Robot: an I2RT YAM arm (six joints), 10 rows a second.
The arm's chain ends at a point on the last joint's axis. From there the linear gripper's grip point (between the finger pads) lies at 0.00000 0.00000 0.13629 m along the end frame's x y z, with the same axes.
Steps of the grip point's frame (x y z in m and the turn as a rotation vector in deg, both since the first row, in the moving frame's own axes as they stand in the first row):
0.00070 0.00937 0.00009 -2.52 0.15 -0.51
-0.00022 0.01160 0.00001 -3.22 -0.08 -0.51
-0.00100 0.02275 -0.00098 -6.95 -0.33 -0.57
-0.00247 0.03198 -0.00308 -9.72 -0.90 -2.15
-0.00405 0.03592 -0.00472 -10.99 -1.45 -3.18
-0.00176 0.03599 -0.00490 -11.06 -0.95 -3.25
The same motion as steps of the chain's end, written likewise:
0.00032 0.00338 0.00022 -2.52 0.15 -0.51
-0.00006 0.00394 0.00023 -3.22 -0.08 -0.51
-0.00030 0.00625 0.00002 -6.95 -0.33 -0.57
-0.00077 0.00894 -0.00111 -9.72 -0.90 -2.15
-0.00135 0.00986 -0.00218 -10.99 -1.45 -3.18
-0.00026 0.00980 -0.00235 -11.06 -0.95 -3.25

